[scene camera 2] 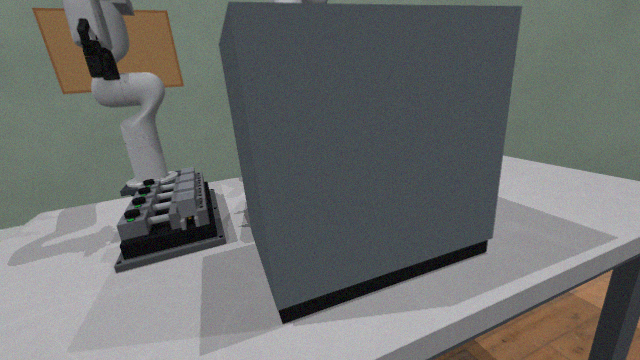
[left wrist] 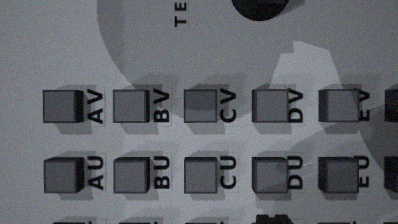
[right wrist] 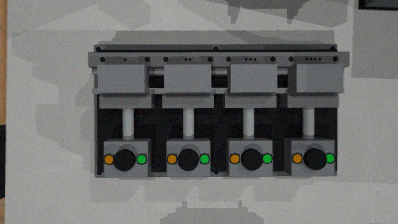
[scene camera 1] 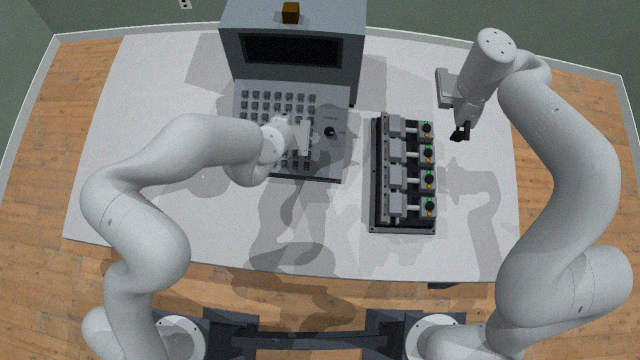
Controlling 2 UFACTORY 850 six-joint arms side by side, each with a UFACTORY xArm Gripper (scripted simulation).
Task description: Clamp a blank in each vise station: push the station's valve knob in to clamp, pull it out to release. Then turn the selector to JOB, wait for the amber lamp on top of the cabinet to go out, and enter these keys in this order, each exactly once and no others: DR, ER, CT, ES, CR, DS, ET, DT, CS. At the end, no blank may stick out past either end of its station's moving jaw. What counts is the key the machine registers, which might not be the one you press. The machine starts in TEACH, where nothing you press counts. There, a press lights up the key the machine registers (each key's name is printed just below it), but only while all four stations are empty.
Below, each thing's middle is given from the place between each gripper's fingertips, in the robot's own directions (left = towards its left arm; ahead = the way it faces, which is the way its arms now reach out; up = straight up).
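The key panel (left wrist: 165, 54) is 60 mm below my left hand, 20 mm to the right of it and 40 mm ahead of it. Going by its middle, the key panel is nearer to my left hand than to my right hand.
Counted from my right hand (scene camera 2: 107, 78), the key panel is 300 mm below, 410 mm to the left and 130 mm ahead.
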